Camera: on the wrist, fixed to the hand. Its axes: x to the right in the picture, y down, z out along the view.
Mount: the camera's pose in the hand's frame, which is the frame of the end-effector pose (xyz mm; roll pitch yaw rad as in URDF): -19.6 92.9 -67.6 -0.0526 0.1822 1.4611
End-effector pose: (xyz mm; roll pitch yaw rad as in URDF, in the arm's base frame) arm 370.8 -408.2 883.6 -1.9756 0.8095 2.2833
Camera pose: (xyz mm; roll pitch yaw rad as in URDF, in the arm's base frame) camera 482.2 -386.1 857.2 2.0650 0.7057 -0.0478
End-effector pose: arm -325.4 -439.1 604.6 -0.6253 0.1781 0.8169
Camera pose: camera -377.9 -442.8 500.6 0.1127 0.8137 2.4189
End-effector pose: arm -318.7 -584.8 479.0 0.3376 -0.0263 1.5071
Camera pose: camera -429.7 -596.5 445.5 -0.0424 -0.1562 2.9728
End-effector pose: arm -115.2 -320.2 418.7 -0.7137 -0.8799 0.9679
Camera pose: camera -94.8 -244.7 332.3 -1.1519 0.4247 1.7168
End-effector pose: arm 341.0 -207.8 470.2 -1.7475 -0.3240 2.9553
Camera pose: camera 349.7 -125.1 388.5 -2.2845 1.0118 2.2340
